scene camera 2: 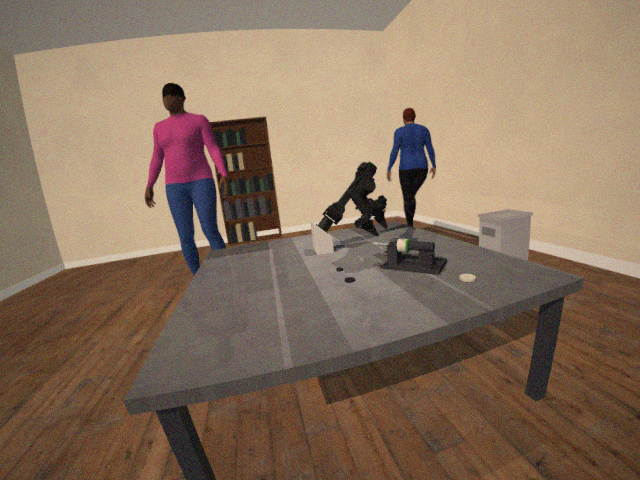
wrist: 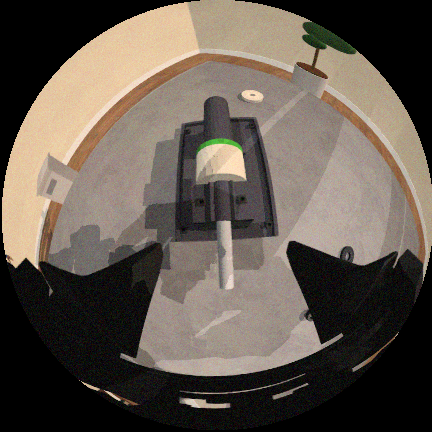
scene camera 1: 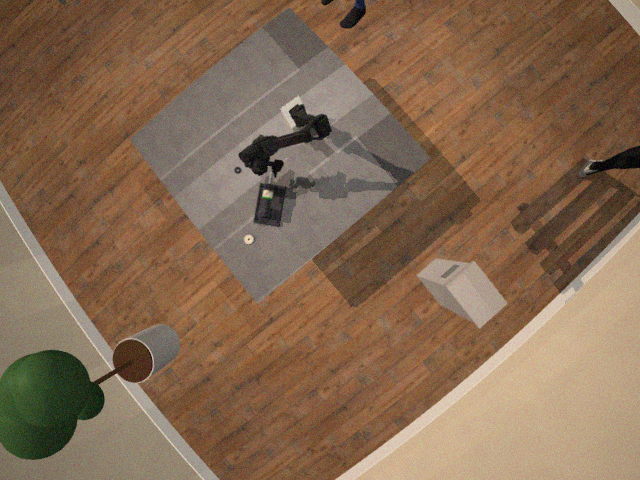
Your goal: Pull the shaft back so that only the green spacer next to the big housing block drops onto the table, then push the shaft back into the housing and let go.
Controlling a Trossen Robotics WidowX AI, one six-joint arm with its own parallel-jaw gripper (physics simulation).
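Frame: origin at the arm's base, x ahead, y left, z up, level; metres.
Where they show: gripper, between the fingertips: [scene camera 2: 382, 232] [wrist: 226, 249] [scene camera 1: 267, 176]; arm's base, origin of its link: [scene camera 2: 321, 228] [scene camera 1: 296, 112].
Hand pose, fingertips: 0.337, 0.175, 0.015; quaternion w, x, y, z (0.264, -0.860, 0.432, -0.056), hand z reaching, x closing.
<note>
Things, the pixels of their top centre, and the offset from my fingertips, as dx, dy, dz. "*": a spot on its surface instead. Level surfaces: height alone.
- green spacer, centre of its top: [wrist: 216, 140] [scene camera 2: 407, 239] [scene camera 1: 266, 197] +0.077, +0.072, -0.026
- pale shaft, a spot on its surface: [wrist: 226, 260] [scene camera 2: 380, 242] * -0.010, -0.006, -0.045
- grey table, height of its surface: dz -0.131
- cream disc, centre of its top: [wrist: 252, 94] [scene camera 2: 467, 276] [scene camera 1: 248, 239] +0.313, +0.160, -0.123
The green spacer [wrist: 220, 142] [scene camera 2: 407, 245] [scene camera 1: 266, 197] shows as a thin band between a cream cylinder [wrist: 220, 164] [scene camera 2: 401, 245] and the dark housing block [wrist: 216, 117] [scene camera 2: 424, 248]. The pale shaft [wrist: 226, 260] [scene camera 2: 381, 243] sticks out of the near dark support toward the arm. My gripper [wrist: 226, 249] [scene camera 2: 379, 230] is open and empty. In the wrist view its fingertips stand wide on either side of the shaft, not touching it. In scene camera 2 they are above the table, beyond the shaft's free end. The shaft inside the cylinder and housing is hidden.
The dark base [scene camera 2: 413, 267] carries the supports on the grey table [scene camera 2: 242, 330]. Two dark rings [scene camera 2: 349, 279] [scene camera 2: 339, 269] lie on the table beside it. A cream disc [scene camera 1: 248, 239] [scene camera 2: 467, 277] [wrist: 252, 95] lies past the housing end. Two people stand beyond the table.
</note>
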